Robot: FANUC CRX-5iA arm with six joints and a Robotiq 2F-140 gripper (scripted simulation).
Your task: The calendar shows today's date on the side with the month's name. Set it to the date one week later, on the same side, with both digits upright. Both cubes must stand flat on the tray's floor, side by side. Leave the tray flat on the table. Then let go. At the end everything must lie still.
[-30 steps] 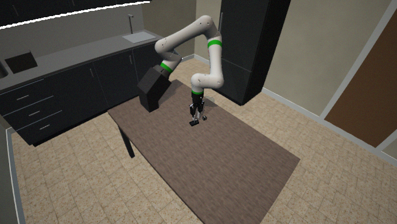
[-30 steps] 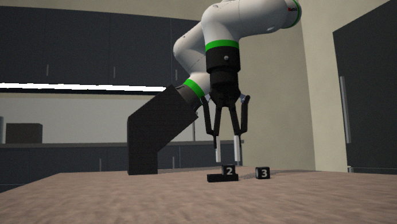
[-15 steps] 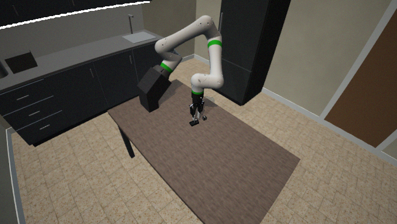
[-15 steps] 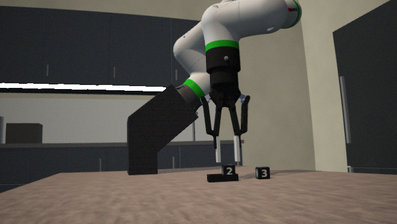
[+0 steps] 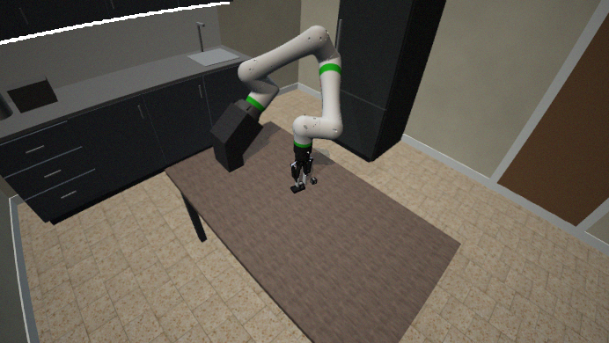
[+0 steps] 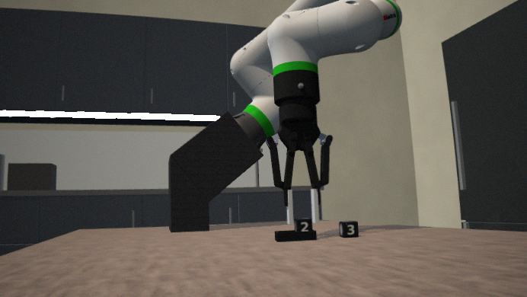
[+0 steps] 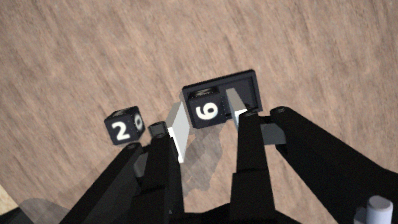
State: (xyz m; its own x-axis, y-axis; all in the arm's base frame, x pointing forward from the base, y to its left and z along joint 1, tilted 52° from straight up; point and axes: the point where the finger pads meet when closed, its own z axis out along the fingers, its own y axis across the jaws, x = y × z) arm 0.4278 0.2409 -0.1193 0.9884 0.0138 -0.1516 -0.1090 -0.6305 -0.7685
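Now: hand 5 cm above the black tray and 2 cm to the left of it. Round my hand: cube (9 cm to the left, 5 cm below, 1 cm ahead).
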